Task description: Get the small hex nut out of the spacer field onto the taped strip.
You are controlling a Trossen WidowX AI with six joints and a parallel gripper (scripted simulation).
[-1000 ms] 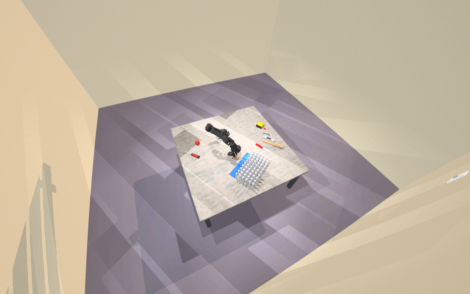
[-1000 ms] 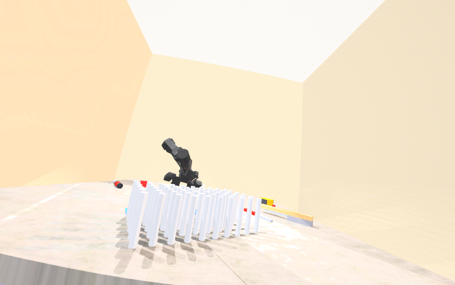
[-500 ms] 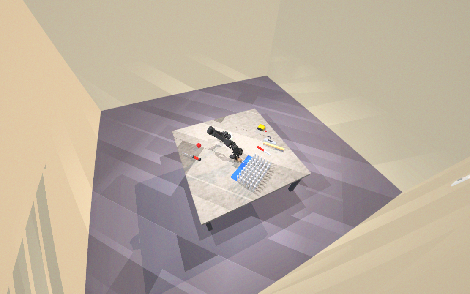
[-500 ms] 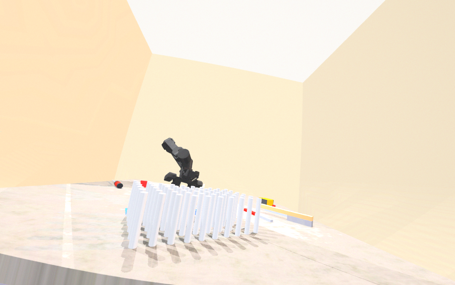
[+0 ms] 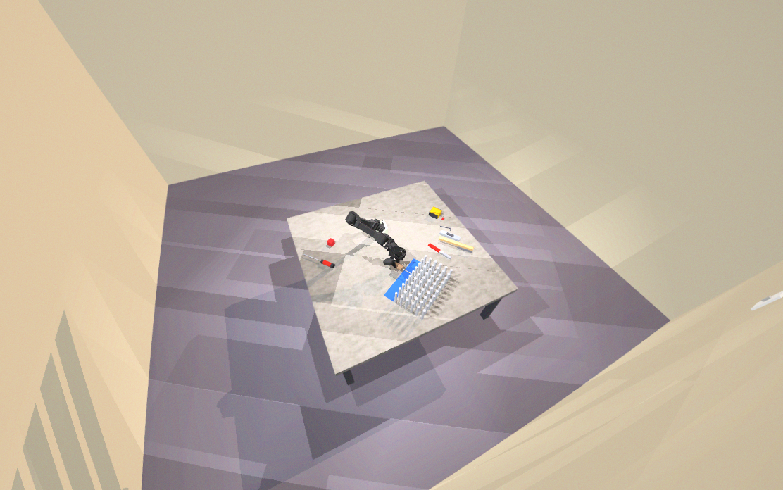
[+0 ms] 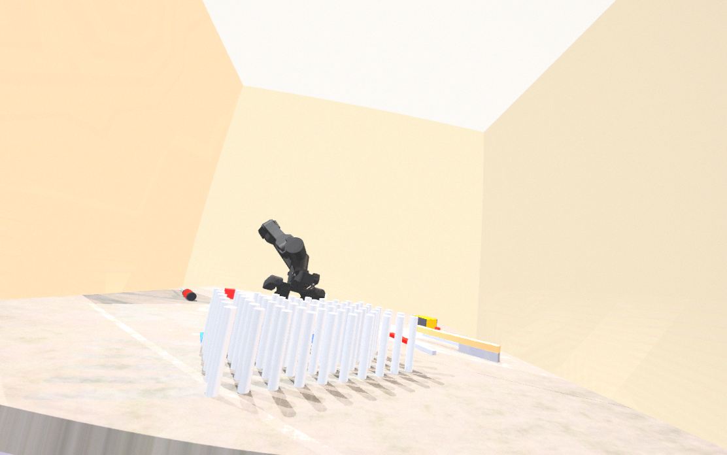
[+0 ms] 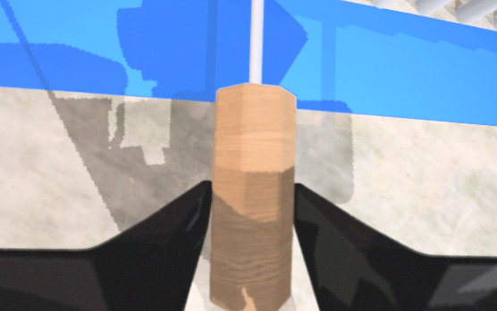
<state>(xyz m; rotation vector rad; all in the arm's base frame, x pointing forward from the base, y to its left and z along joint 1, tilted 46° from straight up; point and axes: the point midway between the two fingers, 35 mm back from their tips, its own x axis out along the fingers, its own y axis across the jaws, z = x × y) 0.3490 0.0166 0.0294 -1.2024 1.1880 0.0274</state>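
The blue taped strip is 10 cm ahead of my gripper tip, 3 cm below it and 2 cm to the left of it. From my gripper tip the other things lie so: red-handled tool: 36 cm to the left, 4 cm behind, 3 cm below; then tool with pale metal rod: 8 cm ahead, 6 cm to the left; then grey tool: 50 cm to the left, 16 cm behind, 2 cm below.
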